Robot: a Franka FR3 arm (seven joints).
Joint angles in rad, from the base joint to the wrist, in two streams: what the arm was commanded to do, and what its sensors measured. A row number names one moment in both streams.
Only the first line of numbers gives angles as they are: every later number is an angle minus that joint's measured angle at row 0.
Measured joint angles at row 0: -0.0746 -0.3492 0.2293 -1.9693 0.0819 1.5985 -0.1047
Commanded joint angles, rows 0 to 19: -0.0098 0.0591 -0.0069 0.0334 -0.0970 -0.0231 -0.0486; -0.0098 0.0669 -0.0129 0.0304 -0.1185 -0.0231 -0.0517; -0.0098 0.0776 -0.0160 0.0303 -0.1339 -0.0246 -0.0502; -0.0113 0.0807 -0.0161 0.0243 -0.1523 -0.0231 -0.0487; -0.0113 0.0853 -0.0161 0.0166 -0.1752 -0.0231 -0.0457; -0.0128 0.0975 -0.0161 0.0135 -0.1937 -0.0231 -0.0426; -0.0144 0.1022 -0.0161 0.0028 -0.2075 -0.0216 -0.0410; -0.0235 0.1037 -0.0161 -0.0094 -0.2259 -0.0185 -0.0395; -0.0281 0.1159 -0.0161 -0.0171 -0.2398 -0.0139 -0.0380; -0.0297 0.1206 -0.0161 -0.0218 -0.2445 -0.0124 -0.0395; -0.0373 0.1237 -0.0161 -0.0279 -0.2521 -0.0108 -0.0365; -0.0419 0.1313 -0.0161 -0.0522 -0.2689 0.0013 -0.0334; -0.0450 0.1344 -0.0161 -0.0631 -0.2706 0.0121 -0.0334; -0.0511 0.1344 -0.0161 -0.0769 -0.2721 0.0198 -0.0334; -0.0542 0.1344 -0.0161 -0.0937 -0.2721 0.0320 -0.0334; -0.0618 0.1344 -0.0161 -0.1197 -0.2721 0.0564 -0.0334; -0.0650 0.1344 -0.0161 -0.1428 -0.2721 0.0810 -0.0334; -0.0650 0.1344 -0.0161 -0.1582 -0.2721 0.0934 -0.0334; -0.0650 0.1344 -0.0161 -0.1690 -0.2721 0.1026 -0.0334; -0.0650 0.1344 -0.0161 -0.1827 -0.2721 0.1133 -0.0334
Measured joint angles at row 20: -0.0514 0.1493 -0.0261 -0.1295 -0.2597 0.0662 -0.0314
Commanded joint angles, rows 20 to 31: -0.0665 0.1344 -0.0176 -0.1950 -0.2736 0.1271 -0.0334; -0.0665 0.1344 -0.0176 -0.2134 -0.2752 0.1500 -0.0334; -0.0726 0.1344 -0.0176 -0.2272 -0.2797 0.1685 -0.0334; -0.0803 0.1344 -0.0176 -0.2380 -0.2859 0.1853 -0.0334; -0.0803 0.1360 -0.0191 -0.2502 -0.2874 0.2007 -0.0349; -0.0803 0.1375 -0.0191 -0.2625 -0.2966 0.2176 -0.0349; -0.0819 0.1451 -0.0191 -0.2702 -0.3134 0.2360 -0.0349; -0.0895 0.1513 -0.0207 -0.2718 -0.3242 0.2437 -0.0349; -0.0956 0.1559 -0.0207 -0.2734 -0.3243 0.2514 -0.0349; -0.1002 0.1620 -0.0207 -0.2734 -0.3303 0.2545 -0.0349; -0.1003 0.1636 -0.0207 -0.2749 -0.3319 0.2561 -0.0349; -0.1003 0.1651 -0.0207 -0.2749 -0.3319 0.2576 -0.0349
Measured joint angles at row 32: -0.0812 0.1610 -0.0301 -0.2618 -0.3124 0.2299 -0.0309
